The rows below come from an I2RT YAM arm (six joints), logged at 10 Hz.
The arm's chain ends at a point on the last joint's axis. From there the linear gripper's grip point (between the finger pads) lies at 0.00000 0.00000 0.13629 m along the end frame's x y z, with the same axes.
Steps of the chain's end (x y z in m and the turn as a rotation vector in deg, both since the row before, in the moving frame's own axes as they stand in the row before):
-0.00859 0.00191 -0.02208 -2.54 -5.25 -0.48
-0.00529 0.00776 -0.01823 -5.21 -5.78 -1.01
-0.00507 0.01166 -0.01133 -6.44 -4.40 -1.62
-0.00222 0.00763 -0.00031 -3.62 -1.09 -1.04
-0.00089 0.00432 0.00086 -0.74 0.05 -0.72
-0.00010 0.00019 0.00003 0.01 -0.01 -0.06
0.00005 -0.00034 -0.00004 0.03 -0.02 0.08
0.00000 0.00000 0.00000 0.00 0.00 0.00
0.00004 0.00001 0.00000 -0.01 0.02 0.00
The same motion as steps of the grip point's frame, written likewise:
-0.02103 0.00799 -0.02279 -2.54 -5.25 -0.48
-0.01889 0.02024 -0.01948 -5.21 -5.78 -1.01
-0.01529 0.02708 -0.01259 -6.44 -4.40 -1.62
-0.00473 0.01626 -0.00061 -3.62 -1.09 -1.04
-0.00076 0.00608 0.00085 -0.74 0.05 -0.72
-0.00012 0.00017 0.00003 0.01 -0.01 -0.06
0.00000 -0.00041 -0.00004 0.03 -0.02 0.08
0.00000 0.00000 0.00000 0.00 0.00 0.00
0.00009 0.00003 0.00000 -0.01 0.02 0.00

